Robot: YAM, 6 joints.
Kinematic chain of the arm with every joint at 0, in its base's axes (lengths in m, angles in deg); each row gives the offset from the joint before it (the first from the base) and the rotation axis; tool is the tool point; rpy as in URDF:
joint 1: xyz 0 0 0.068 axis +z
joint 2: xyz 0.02 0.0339 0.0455 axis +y
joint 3: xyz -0.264 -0.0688 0 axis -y
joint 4: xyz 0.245 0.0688 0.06 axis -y
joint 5: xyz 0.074 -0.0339 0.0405 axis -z
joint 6: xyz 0.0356 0 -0.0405 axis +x
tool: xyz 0 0 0 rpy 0 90 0
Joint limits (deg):
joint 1: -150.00..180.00
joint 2: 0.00..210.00
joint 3: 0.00..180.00
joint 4: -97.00..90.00
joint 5: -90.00..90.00
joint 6: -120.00..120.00
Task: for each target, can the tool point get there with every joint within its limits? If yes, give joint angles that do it. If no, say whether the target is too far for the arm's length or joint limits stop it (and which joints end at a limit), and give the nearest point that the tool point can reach.
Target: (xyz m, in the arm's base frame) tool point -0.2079 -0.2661 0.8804
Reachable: no: too far | nearest point -0.1598 -0.2045 0.6917 | short by 0.204 m
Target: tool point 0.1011 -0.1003 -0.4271
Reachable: no: joint limits stop it (at a limit: joint 2) | nearest point 0.1119 -0.1110 -0.3687 | short by 0.060 m
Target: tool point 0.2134 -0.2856 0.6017
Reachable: yes | joints 129.94 45.42 152.61 18.84 -33.66 -86.59
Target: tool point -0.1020 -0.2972 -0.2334
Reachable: yes | joints -110.53 179.71 90.19 -17.57 -14.12 97.89
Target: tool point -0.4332 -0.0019 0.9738
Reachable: no: too far | nearest point -0.2910 -0.0002 0.6776 | short by 0.329 m
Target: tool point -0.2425 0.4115 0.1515
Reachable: yes | joints 117.46 128.06 93.34 -18.90 -45.49 -16.41
